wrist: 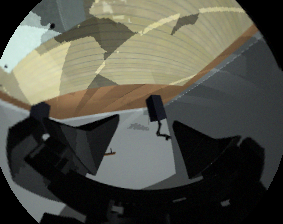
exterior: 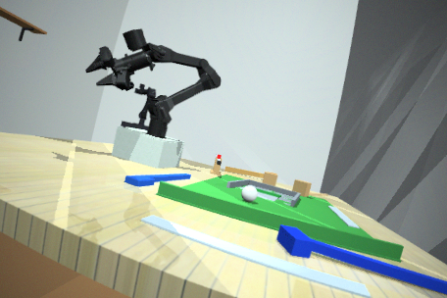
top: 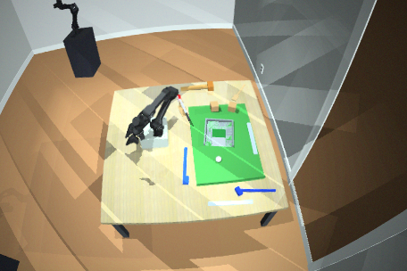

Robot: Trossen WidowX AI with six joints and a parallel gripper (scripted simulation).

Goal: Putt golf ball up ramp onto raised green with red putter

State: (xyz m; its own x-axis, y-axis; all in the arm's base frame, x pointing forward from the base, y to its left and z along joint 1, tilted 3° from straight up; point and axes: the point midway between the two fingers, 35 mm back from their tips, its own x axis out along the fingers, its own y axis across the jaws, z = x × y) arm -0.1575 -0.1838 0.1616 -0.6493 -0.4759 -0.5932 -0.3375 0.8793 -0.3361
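Right now my gripper tip is 520 mm to the right of the red putter, 310 mm short of it and 200 mm above it. Round my gripper tip: white golf ball: 610 mm ahead, 230 mm below, 80 mm to the left; then green mat: 650 mm ahead, 270 mm to the left, 250 mm below.
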